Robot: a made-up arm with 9 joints. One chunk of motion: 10 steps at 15 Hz.
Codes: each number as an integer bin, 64 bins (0 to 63) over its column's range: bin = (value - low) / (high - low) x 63, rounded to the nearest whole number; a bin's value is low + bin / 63 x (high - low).
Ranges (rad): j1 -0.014..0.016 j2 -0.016..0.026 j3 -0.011..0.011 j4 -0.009..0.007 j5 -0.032..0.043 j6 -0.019..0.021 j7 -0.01..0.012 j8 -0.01..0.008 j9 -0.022..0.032
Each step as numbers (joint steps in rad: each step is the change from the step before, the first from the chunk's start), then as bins.
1 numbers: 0.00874 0.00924 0.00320 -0.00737 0.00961 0.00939 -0.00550 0.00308 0.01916
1 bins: 48 38 41 6 35 45 13 46 48
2 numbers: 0.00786 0.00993 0.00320 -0.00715 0.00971 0.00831 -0.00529 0.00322 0.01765
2 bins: 46 39 41 7 35 43 13 46 46
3 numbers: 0.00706 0.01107 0.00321 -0.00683 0.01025 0.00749 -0.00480 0.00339 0.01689
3 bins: 44 41 41 9 35 42 15 47 45
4 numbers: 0.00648 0.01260 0.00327 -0.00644 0.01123 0.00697 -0.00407 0.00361 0.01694
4 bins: 43 43 41 10 36 41 17 48 45
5 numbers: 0.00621 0.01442 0.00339 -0.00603 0.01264 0.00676 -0.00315 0.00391 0.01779
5 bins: 42 46 41 12 37 41 20 49 46
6 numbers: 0.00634 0.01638 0.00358 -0.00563 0.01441 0.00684 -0.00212 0.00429 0.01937
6 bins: 43 49 42 13 39 41 23 50 48
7 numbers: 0.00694 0.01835 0.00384 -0.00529 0.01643 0.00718 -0.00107 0.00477 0.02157
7 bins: 44 52 42 15 41 41 26 52 51
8 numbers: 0.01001 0.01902 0.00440 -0.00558 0.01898 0.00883 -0.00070 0.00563 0.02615
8 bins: 50 53 44 13 43 44 27 55 56
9 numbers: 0.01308 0.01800 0.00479 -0.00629 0.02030 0.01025 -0.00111 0.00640 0.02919
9 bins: 57 51 45 11 44 46 25 57 60
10 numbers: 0.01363 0.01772 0.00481 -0.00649 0.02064 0.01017 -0.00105 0.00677 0.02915
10 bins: 58 51 45 10 44 46 26 59 60
